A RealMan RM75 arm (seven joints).
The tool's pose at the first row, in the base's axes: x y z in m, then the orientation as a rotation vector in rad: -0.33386, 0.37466, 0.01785, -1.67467, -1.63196, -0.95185
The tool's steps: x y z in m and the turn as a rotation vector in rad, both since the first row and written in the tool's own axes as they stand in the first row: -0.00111, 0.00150, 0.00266, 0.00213, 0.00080, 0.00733; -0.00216, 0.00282, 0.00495, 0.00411, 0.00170, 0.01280; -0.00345, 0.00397, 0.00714, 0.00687, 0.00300, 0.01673; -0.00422, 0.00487, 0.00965, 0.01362, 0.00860, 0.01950; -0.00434, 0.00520, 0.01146, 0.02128, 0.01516, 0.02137; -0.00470, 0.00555, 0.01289, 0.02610, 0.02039, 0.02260; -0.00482, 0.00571, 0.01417, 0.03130, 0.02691, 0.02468
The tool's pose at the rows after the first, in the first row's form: -0.33213, 0.37615, 0.01554, -1.67754, -1.62470, -0.94678; -0.33062, 0.37738, 0.01347, -1.67918, -1.61917, -0.94282; -0.32927, 0.37840, 0.01125, -1.67898, -1.61506, -0.93915; -0.32816, 0.37999, 0.00926, -1.67222, -1.61019, -0.93518; -0.32769, 0.38140, 0.00817, -1.66356, -1.60576, -0.93143; -0.32722, 0.38236, 0.00710, -1.65734, -1.60221, -0.92980; -0.32695, 0.38334, 0.00629, -1.65050, -1.59706, -0.92828
